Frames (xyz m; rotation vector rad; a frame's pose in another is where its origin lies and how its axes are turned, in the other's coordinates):
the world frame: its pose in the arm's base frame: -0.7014 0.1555 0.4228 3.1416 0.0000 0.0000
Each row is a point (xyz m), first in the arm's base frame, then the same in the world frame.
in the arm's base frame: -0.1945 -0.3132 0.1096
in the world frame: 0.5069 0.4687 0.3132
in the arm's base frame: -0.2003 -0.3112 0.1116
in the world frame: 0.5011 0.4667 0.3112
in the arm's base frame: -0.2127 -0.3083 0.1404
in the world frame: 0.4887 0.4638 0.2824
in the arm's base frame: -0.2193 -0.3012 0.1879
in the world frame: 0.4821 0.4567 0.2349
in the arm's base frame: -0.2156 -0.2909 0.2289
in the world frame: 0.4858 0.4464 0.1939
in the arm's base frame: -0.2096 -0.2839 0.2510
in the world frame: 0.4918 0.4394 0.1718
